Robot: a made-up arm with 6 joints.
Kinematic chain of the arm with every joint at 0, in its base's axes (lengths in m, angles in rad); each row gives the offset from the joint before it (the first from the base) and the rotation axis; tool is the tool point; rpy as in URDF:
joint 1: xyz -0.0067 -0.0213 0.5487 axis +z
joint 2: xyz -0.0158 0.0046 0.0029 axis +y
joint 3: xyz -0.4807 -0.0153 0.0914 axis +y
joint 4: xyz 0.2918 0.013 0.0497 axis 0.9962 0 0.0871
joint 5: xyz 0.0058 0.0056 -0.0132 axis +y
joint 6: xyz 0.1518 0.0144 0.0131 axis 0.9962 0 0.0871
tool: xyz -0.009 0.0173 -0.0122 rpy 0 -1.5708 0
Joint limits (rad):
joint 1: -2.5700..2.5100
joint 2: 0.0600..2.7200
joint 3: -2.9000..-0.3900
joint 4: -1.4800..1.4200
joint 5: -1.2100..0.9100
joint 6: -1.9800..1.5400
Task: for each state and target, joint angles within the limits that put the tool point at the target. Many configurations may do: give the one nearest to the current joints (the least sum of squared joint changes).
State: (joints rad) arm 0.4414 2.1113 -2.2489 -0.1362 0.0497 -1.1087
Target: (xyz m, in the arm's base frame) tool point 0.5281 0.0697 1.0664
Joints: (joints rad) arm 0.1587 1.6486 -1.7899 -0.1819 0.3195 -1.1129
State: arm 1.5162 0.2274 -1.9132 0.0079 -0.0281 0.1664
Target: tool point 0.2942 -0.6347 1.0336
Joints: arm 2.0874 0.0600 -2.2559 0.0082 0.7258 0.0729
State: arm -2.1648 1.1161 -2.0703 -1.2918 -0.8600 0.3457
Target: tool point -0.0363 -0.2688 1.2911
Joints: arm -2.1246 1.2697 -1.8711 -1.3420 -0.9135 0.3560
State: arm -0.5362 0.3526 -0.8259 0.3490 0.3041 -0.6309
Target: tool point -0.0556 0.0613 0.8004
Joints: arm -0.4517 0.0908 -0.4246 0.2606 0.4729 -0.6529
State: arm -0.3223 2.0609 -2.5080 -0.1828 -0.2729 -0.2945
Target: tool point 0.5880 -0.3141 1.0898
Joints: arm -0.5060 1.9216 -2.0910 -0.2190 -0.1307 -0.3062
